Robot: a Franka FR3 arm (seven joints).
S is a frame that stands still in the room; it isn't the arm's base.
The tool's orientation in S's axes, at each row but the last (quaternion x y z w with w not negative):
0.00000, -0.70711, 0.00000, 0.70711
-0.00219, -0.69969, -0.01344, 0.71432
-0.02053, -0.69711, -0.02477, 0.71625
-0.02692, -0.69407, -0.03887, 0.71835
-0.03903, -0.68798, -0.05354, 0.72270
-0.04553, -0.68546, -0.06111, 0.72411
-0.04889, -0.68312, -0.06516, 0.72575
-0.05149, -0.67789, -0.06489, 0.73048
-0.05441, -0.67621, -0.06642, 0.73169
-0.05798, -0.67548, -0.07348, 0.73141
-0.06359, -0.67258, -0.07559, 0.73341
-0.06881, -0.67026, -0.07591, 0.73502
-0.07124, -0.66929, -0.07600, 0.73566
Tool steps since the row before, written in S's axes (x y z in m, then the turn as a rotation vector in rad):
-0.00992, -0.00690, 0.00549, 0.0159, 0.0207, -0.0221
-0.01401, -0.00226, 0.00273, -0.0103, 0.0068, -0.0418
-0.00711, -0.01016, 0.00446, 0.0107, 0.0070, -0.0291
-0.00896, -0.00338, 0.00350, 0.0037, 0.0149, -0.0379
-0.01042, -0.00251, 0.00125, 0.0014, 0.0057, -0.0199
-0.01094, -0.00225, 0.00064, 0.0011, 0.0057, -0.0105
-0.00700, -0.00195, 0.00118, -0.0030, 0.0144, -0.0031
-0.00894, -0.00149, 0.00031, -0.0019, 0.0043, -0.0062
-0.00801, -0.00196, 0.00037, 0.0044, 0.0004, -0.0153
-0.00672, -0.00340, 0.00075, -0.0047, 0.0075, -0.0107
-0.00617, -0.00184, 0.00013, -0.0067, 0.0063, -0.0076
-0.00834, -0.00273, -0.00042, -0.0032, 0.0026, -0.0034
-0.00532, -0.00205, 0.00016, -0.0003, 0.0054, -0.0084
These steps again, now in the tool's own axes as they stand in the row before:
0.00549, -0.00690, 0.00992, -0.0221, 0.0207, -0.0159
0.00248, -0.00253, 0.01401, -0.0421, 0.0059, 0.0096
0.00434, -0.01057, 0.00656, -0.0288, 0.0075, -0.0110
0.00326, -0.00415, 0.00873, -0.0380, 0.0146, -0.0036
0.00081, -0.00383, 0.01005, -0.0199, 0.0055, -0.0016
0.00012, -0.00386, 0.01050, -0.0106, 0.0056, -0.0008
0.00082, -0.00303, 0.00666, -0.0037, 0.0137, 0.0051
-0.00030, -0.00294, 0.00857, -0.0064, 0.0038, 0.0021
-0.00020, -0.00330, 0.00757, -0.0149, 0.0010, -0.0055
0.00033, -0.00458, 0.00602, -0.0112, 0.0063, 0.0051
-0.00034, -0.00301, 0.00568, -0.0083, 0.0048, 0.0071
-0.00112, -0.00437, 0.00754, -0.0037, 0.0019, 0.0033
-0.00030, -0.00311, 0.00477, -0.0085, 0.0052, 0.0006

